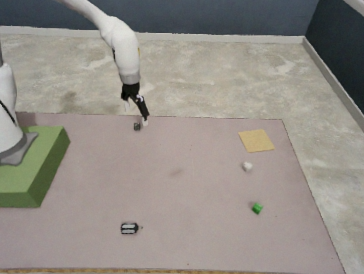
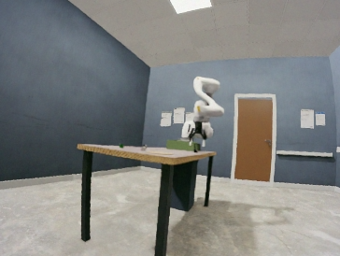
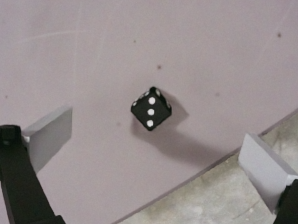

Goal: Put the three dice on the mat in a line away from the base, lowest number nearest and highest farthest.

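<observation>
Now: the black die 1 cm to the right of my hand and 6 cm below it. Round my hand: white die (53 cm ahead, 26 cm to the right, 6 cm below); then mat (61 cm ahead, 9 cm to the right, 7 cm below); then green die (53 cm ahead, 46 cm to the right, 6 cm below).
</observation>
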